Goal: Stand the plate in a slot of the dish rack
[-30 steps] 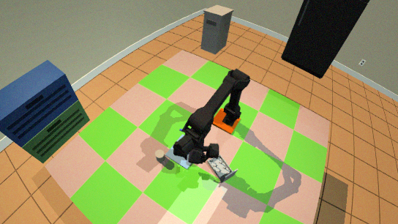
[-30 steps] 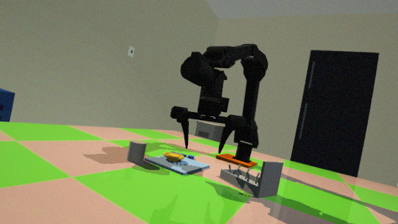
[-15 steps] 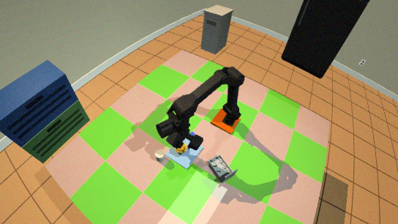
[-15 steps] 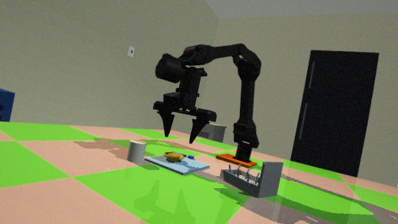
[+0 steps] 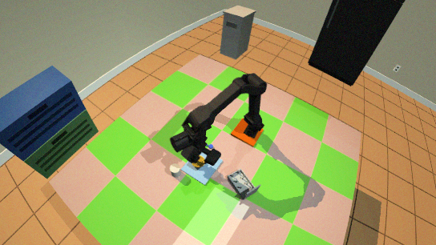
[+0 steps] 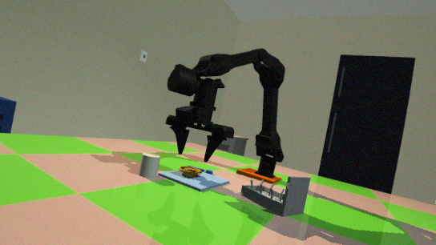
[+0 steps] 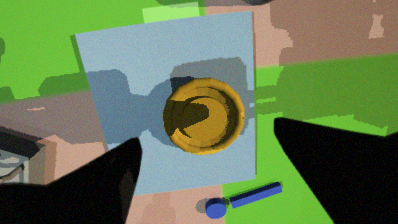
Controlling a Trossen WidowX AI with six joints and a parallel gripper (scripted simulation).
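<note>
Right now the yellow plate is 4 cm below my gripper tip. Also, from my gripper tip: blue spoon: 11 cm behind, 2 cm to the right, 5 cm below; then white cup: 9 cm ahead, 6 cm to the right, 3 cm below; then light blue mat: 2 cm to the left, 5 cm below.
</note>
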